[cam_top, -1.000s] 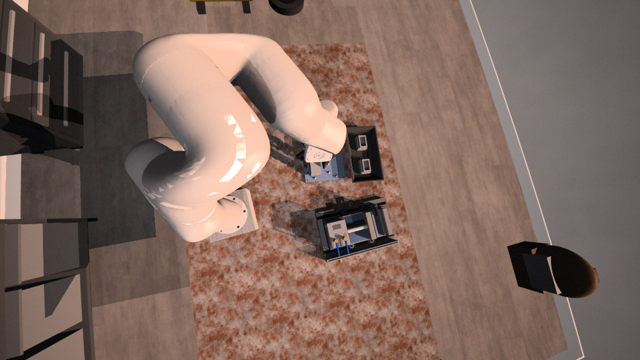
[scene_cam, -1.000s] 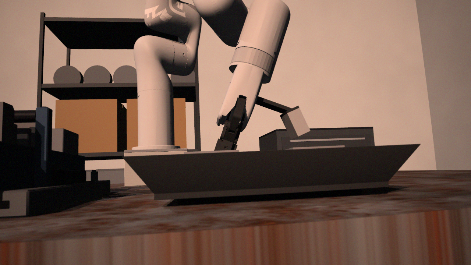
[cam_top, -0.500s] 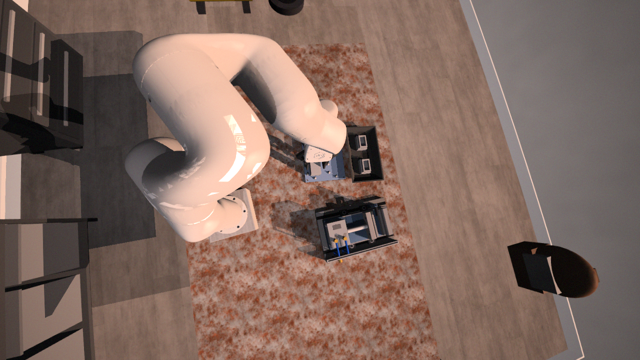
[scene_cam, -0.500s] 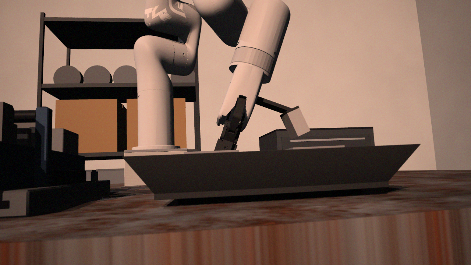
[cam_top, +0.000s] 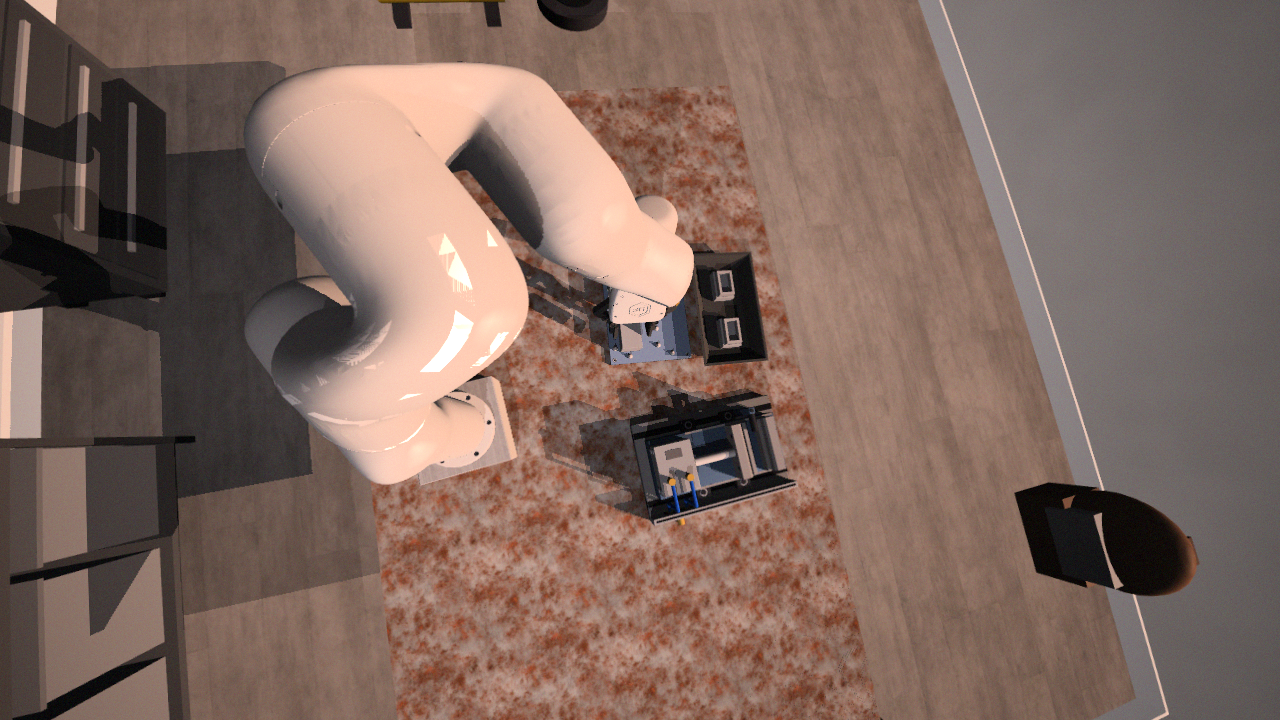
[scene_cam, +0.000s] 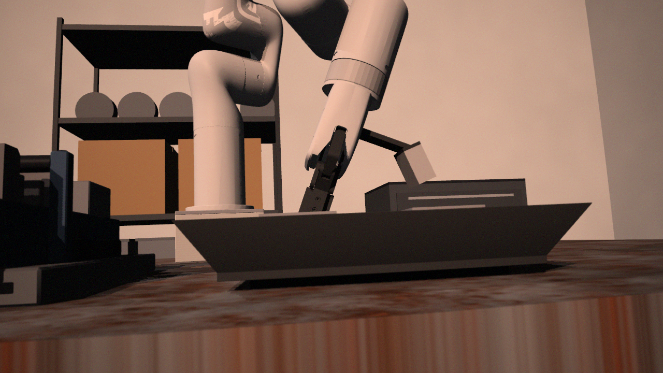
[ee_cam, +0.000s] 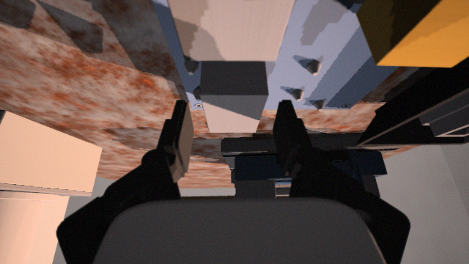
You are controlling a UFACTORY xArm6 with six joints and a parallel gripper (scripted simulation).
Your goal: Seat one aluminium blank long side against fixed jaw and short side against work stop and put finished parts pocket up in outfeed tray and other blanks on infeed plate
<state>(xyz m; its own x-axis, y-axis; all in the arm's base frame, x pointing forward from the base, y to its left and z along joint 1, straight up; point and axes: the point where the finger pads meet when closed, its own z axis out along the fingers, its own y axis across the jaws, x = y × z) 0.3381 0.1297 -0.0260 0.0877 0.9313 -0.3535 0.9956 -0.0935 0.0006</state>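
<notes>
The brass blank is 90 mm ahead of my hand, 70 mm to the left of it and 30 mm below it. Round my hand: vise piston rod: 100 mm ahead, 270 mm to the right, 20 mm above; then vise body: 120 mm ahead, 270 mm to the right, 20 mm below.
</notes>
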